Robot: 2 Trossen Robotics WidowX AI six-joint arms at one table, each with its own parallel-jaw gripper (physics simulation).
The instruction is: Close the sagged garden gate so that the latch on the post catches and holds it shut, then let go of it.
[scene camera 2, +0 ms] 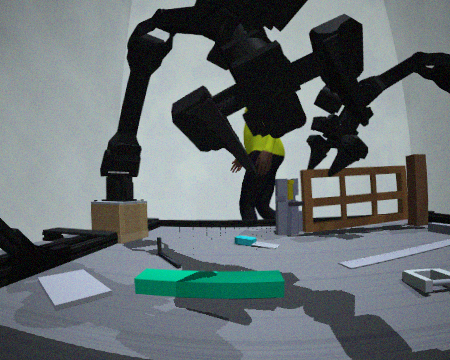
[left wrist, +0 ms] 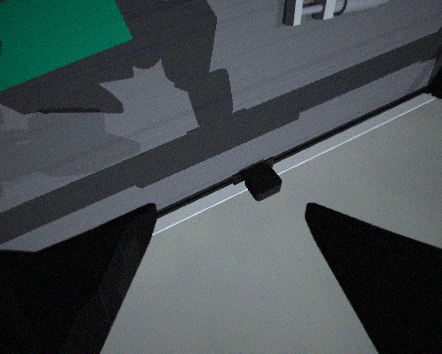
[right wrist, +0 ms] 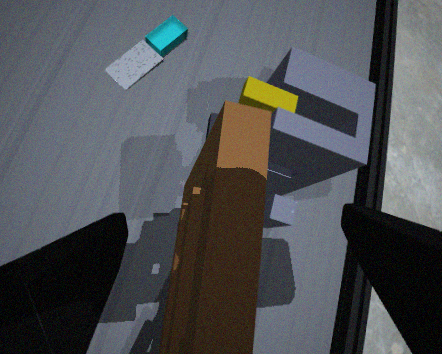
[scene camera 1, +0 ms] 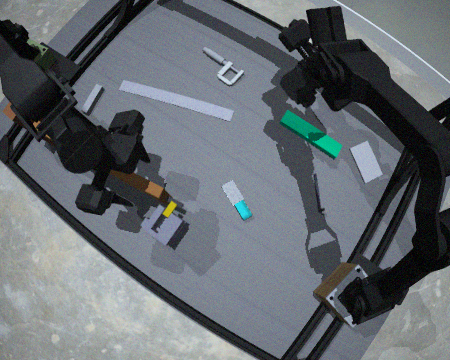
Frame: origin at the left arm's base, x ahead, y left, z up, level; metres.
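Seen in the pictures: left gripper, fingertip midpoint: (scene camera 2: pixel 311 149) (left wrist: pixel 231 210); right gripper, fingertip midpoint: (scene camera 2: pixel 318 173) (right wrist: pixel 235 219) (scene camera 1: pixel 140 183); left arm's base, origin of the base link: (scene camera 2: pixel 119 200) (scene camera 1: pixel 356 296); right arm's base, origin of the base link: (scene camera 1: pixel 26 56).
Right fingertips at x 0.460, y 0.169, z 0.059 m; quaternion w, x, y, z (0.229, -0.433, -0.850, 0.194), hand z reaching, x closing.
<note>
Offsets run from my right fingertips to a thing's top centre. "spot": to the spot under its first point.
The brown gate @(0.068 m ahead, 0.064 m left, 0.019 m up) (scene camera 1: pixel 155 189) (scene camera 2: pixel 307 200) (right wrist: pixel 244 137) stands upright, its free end close beside the grey latch post @(spot: 0.095 m back, 0.021 m left, 0.011 m down) (scene camera 1: pixel 165 231) (scene camera 2: pixel 286 212) (right wrist: pixel 330 75). The yellow latch @(0.069 m back, 0.011 m right, 0.015 m down) (scene camera 1: pixel 170 209) (scene camera 2: pixel 290 190) (right wrist: pixel 270 95) sits in the post's top slot, next to the gate end. A dark pin @(spot: 0.055 m back, 0.030 m right, 0.072 m down) (scene camera 2: pixel 296 203) spans from gate to post; whether the latch has caught it I cannot tell. My right gripper (scene camera 1: pixel 140 182) (scene camera 2: pixel 320 170) (right wrist: pixel 235 219) is wide open near the gate's top rail, fingers apart from its sides in the right wrist view. My left gripper (left wrist: pixel 231 210) is open and empty, away from the gate.
A hinge post @(spot: 0.290 m ahead, 0.093 m left, 0.052 m down) (scene camera 2: pixel 417 190) stands at the gate's far end. A cyan-ended tool @(0.131 m back, 0.130 m right, 0.135 m down) (scene camera 1: pixel 243 209) (scene camera 2: pixel 245 240) (right wrist: pixel 167 35), green block @(0.134 m back, 0.369 m right, 0.133 m down) (scene camera 1: pixel 305 131) (scene camera 2: pixel 230 285) (left wrist: pixel 60 35), clamp @(0.151 m ahead, 0.322 m right, 0.133 m down) (scene camera 1: pixel 223 80) (scene camera 2: pixel 425 285), pale strip @(0.155 m ahead, 0.180 m right, 0.149 m down) (scene camera 1: pixel 177 100), white plate @(0.279 m back, 0.438 m right, 0.145 m down) (scene camera 1: pixel 366 161) and dark rod @(0.244 m back, 0.282 m right, 0.119 m down) (scene camera 2: pixel 169 257) lie on the table.
</note>
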